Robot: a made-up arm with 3 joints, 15 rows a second.
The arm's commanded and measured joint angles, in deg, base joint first. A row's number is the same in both.
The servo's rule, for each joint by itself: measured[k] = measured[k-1] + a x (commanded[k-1-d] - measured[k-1]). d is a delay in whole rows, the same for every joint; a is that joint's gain. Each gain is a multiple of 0.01, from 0.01 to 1. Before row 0 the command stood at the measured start. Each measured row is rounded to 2 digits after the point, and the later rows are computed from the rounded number. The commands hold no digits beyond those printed.
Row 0, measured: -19.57 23.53 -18.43
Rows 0 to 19, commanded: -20.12 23.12 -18.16; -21.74 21.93 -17.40; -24.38 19.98 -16.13; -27.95 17.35 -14.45; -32.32 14.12 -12.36; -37.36 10.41 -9.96; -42.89 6.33 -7.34; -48.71 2.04 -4.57; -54.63 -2.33 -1.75; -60.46 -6.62 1.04; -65.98 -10.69 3.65; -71.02 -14.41 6.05; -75.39 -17.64 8.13; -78.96 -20.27 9.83; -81.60 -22.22 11.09; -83.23 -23.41 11.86; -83.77 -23.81 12.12; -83.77 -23.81 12.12; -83.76 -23.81 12.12; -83.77 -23.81 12.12
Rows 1 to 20, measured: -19.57 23.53 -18.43; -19.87 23.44 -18.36; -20.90 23.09 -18.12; -22.81 22.37 -17.62; -25.64 21.22 -16.83; -29.31 19.59 -15.71; -33.74 17.48 -14.27; -38.77 14.92 -12.54; -44.24 11.96 -10.55; -49.95 8.67 -8.35; -55.73 5.15 -6.00; -61.37 1.51 -3.59; -66.68 -2.15 -1.18; -71.47 -5.71 1.15; -75.59 -9.06 3.32; -78.90 -12.09 5.26; -81.28 -14.69 6.91; -82.65 -16.79 8.21; -83.27 -18.40 9.19; -83.54 -19.64 9.92
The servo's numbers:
d 1
a 0.55 0.23 0.25

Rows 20 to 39, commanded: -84.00 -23.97 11.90; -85.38 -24.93 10.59; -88.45 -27.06 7.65; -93.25 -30.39 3.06; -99.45 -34.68 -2.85; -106.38 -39.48 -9.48; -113.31 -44.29 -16.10; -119.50 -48.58 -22.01; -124.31 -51.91 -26.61; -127.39 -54.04 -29.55; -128.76 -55.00 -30.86; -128.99 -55.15 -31.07; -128.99 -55.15 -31.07; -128.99 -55.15 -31.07; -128.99 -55.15 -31.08; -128.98 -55.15 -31.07; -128.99 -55.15 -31.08; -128.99 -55.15 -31.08; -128.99 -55.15 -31.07; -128.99 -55.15 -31.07
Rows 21 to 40, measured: -83.67 -20.60 10.47; -83.85 -21.38 10.83; -84.69 -22.20 10.77; -86.76 -23.32 9.99; -90.33 -24.95 8.26; -95.35 -27.19 5.48; -101.42 -30.02 1.74; -107.96 -33.30 -2.72; -114.31 -36.81 -7.54; -119.81 -40.28 -12.31; -123.98 -43.44 -16.62; -126.61 -46.10 -20.18; -127.92 -48.18 -22.90; -128.51 -49.78 -24.94; -128.77 -51.02 -26.47; -128.89 -51.97 -27.62; -128.94 -52.70 -28.48; -128.97 -53.26 -29.13; -128.98 -53.69 -29.62; -128.99 -54.03 -29.98
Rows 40 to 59, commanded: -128.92 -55.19 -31.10; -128.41 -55.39 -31.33; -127.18 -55.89 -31.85; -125.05 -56.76 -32.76; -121.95 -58.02 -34.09; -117.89 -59.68 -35.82; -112.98 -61.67 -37.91; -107.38 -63.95 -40.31; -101.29 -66.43 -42.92; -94.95 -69.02 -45.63; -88.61 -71.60 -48.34; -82.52 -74.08 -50.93; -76.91 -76.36 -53.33; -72.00 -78.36 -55.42; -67.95 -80.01 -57.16; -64.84 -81.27 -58.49; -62.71 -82.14 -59.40; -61.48 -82.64 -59.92; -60.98 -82.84 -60.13; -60.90 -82.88 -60.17
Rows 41 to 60, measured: -128.99 -54.29 -30.25; -128.95 -54.50 -30.46; -128.65 -54.70 -30.68; -127.84 -54.97 -30.97; -126.31 -55.38 -31.42; -123.91 -55.99 -32.09; -120.60 -56.84 -33.02; -116.41 -57.95 -34.24; -111.44 -59.33 -35.76; -105.86 -60.96 -37.55; -99.86 -62.81 -39.57; -93.67 -64.83 -41.76; -87.54 -66.96 -44.05; -81.69 -69.12 -46.37; -76.36 -71.25 -48.63; -71.73 -73.26 -50.76; -67.94 -75.10 -52.69; -65.06 -76.72 -54.37; -63.09 -78.08 -55.76; -61.93 -79.17 -56.85
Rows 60 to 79, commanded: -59.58 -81.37 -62.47; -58.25 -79.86 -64.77; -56.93 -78.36 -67.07; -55.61 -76.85 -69.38; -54.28 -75.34 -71.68; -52.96 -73.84 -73.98; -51.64 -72.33 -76.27; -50.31 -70.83 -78.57; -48.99 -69.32 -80.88; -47.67 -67.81 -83.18; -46.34 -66.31 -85.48; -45.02 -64.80 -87.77; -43.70 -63.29 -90.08; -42.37 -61.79 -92.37; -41.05 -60.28 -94.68; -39.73 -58.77 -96.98; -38.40 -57.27 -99.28; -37.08 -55.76 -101.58; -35.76 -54.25 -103.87; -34.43 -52.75 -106.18
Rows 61 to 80, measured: -61.36 -80.02 -57.68; -60.38 -80.33 -58.88; -59.21 -80.22 -60.35; -57.96 -79.79 -62.03; -56.67 -79.11 -63.87; -55.36 -78.24 -65.82; -54.04 -77.23 -67.86; -52.72 -76.10 -69.96; -51.39 -74.89 -72.11; -50.07 -73.61 -74.30; -48.75 -72.28 -76.52; -47.42 -70.91 -78.76; -46.10 -69.50 -81.01; -44.78 -68.07 -83.28; -43.45 -66.63 -85.55; -42.13 -65.17 -87.83; -40.81 -63.70 -90.12; -39.48 -62.22 -92.41; -38.16 -60.73 -94.70; -36.84 -59.24 -96.99
